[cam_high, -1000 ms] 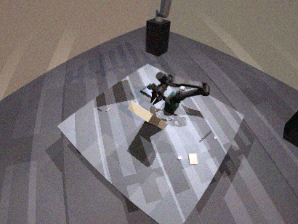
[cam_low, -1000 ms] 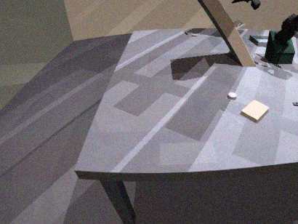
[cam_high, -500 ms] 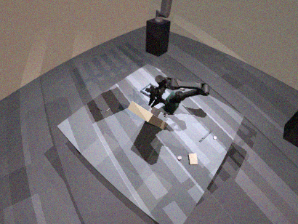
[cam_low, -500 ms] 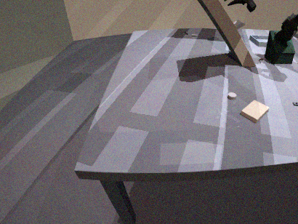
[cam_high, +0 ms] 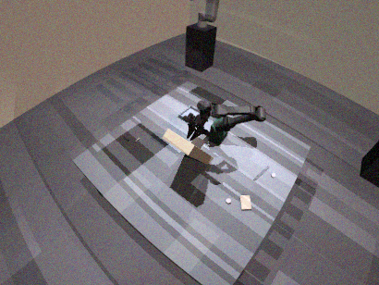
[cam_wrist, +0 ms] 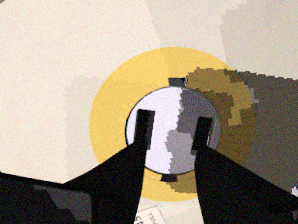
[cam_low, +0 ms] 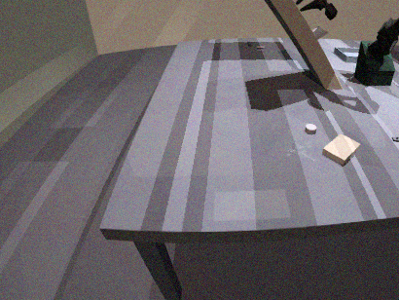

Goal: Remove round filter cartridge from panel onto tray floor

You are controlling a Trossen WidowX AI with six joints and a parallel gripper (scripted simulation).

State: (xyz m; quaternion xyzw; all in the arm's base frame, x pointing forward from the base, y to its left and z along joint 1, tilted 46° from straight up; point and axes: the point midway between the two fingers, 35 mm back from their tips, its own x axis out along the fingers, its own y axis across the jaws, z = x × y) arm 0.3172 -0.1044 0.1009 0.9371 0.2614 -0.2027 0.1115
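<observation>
Right now my gripper tip is 20 mm short of the round pale cartridge and 20 mm above it. From my gripper tip the other things lie so: service panel: 20 mm behind, 90 mm below.
</observation>
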